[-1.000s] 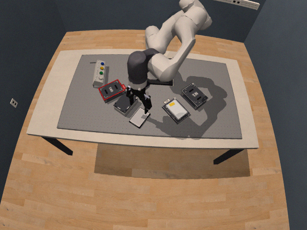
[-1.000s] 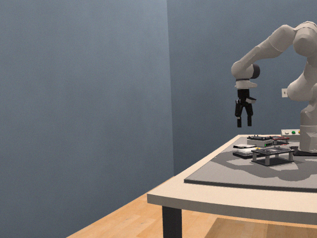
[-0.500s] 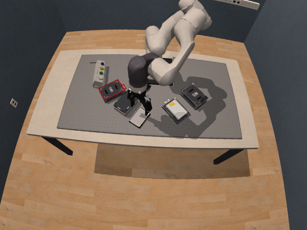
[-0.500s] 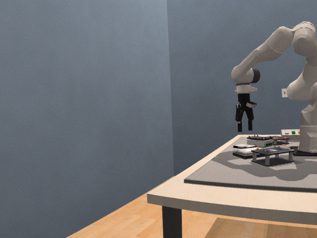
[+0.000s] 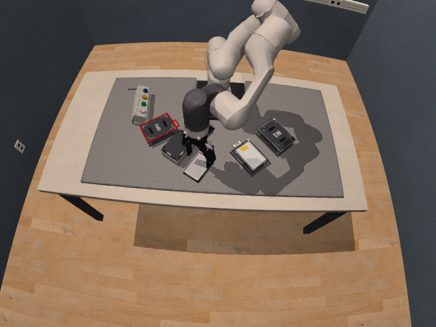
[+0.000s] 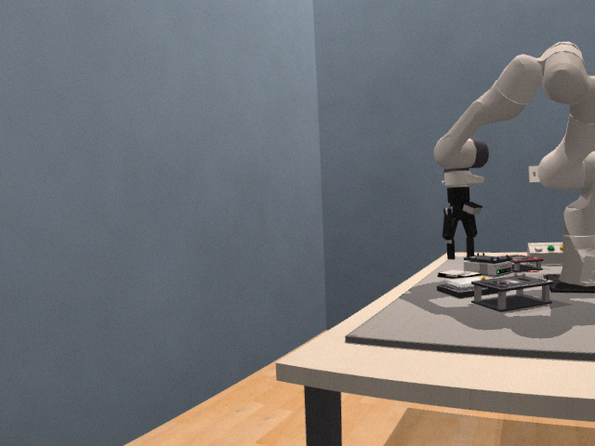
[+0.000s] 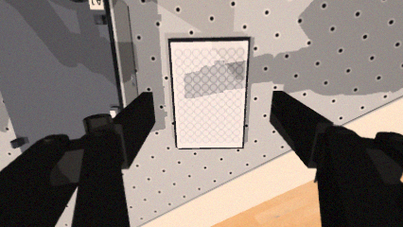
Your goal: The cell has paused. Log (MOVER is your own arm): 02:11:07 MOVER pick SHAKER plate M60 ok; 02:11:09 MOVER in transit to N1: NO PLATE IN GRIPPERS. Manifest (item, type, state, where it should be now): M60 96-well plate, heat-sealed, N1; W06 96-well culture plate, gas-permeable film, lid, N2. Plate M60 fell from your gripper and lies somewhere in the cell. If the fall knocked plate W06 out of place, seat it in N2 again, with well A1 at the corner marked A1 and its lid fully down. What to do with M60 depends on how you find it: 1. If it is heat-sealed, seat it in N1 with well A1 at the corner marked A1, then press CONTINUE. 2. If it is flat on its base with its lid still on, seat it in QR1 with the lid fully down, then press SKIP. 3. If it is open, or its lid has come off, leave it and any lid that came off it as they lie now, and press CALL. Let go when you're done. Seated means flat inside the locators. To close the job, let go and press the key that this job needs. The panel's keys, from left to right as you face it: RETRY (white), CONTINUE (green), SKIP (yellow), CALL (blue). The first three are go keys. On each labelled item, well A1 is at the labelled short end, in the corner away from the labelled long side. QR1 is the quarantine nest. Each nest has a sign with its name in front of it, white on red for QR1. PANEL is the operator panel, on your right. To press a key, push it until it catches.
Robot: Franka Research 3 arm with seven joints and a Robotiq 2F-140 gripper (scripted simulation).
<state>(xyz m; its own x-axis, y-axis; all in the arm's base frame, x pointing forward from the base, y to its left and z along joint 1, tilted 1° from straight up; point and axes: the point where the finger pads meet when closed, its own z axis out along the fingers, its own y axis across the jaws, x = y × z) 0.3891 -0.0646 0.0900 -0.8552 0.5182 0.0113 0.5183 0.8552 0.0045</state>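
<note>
My hand is 10 mm short of the plate M60 and 80 mm above it. From my hand the other things lie so: plate W06 (60 mm behind, 240 mm to the left, 60 mm below); then shaker block (50 mm behind, 110 mm to the right, 30 mm below); then A1 mark (270 mm behind, 360 mm to the left, 40 mm below).
</note>
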